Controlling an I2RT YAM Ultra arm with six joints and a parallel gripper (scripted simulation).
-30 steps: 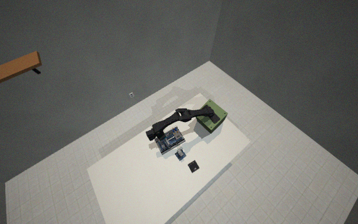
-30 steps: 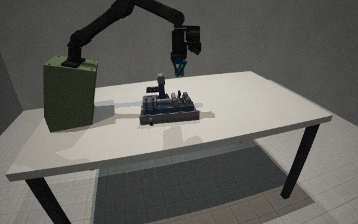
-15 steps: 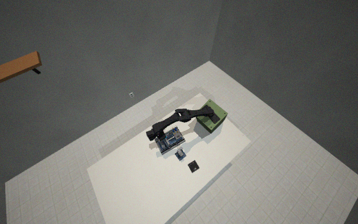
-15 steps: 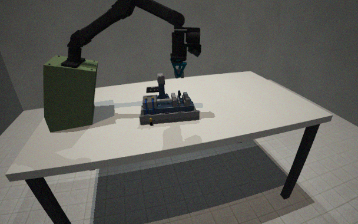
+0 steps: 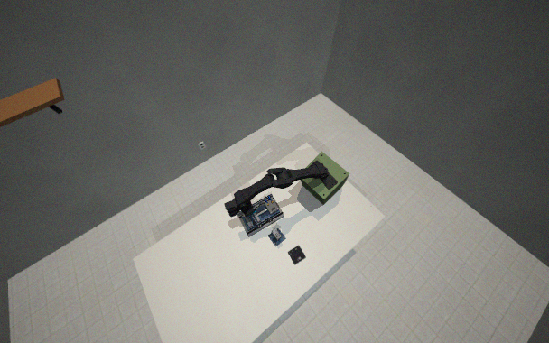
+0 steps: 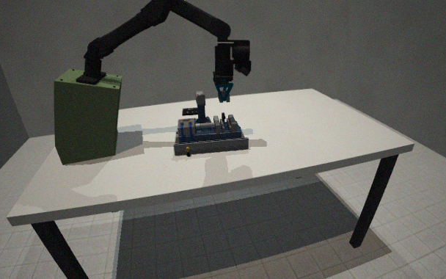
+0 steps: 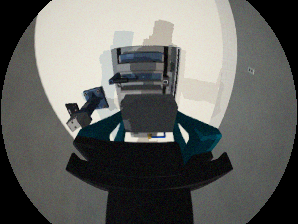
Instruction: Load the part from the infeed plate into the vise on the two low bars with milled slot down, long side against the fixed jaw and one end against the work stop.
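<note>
Right now my hand is 80 mm past the cylinder rod, 30 mm to the right of it and 130 mm above it. The rest, counted from my hand: grey block part: 10 mm below; air cylinder: 150 mm behind, 30 mm to the left, 130 mm below; vise: 60 mm behind, 20 mm to the left, 160 mm below.
</note>
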